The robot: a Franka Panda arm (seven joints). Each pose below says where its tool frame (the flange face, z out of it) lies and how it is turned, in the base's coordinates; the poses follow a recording.
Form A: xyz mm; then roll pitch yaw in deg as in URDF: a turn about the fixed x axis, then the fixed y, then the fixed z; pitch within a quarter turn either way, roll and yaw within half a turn.
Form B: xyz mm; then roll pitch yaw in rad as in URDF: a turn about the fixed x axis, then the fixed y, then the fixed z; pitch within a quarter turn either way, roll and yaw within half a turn. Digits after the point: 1 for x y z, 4 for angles.
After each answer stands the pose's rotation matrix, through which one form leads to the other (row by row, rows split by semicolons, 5 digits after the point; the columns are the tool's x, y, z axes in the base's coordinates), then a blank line. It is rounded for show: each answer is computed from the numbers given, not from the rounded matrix.
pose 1, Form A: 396.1 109.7 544.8 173.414 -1.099 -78.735
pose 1, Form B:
396.1 109.7 544.8 3.0266 -0.0192 -1.3742
0.19531 -0.97469 -0.10876; -0.98055 -0.19190 -0.04109; 0.01918 0.11467 -0.99322

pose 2, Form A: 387.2 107.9 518.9 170.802 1.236 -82.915
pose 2, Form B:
387.2 107.9 518.9 2.9811 0.0216 -1.4471
0.12331 -0.97918 -0.16125; -0.99213 -0.12518 0.00141; -0.02157 0.15981 -0.98691

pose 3, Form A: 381.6 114.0 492.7 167.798 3.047 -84.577
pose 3, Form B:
381.6 114.0 492.7 2.9286 0.0532 -1.4761
0.09437 -0.97197 -0.21532; -0.99412 -0.10356 0.03175; -0.05316 0.21106 -0.97603

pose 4, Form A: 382.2 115.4 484.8 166.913 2.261 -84.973
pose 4, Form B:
382.2 115.4 484.8 2.9132 0.0395 -1.4831
0.08756 -0.96950 -0.22893; -0.99538 -0.09425 0.01844; -0.03945 0.22625 -0.97327

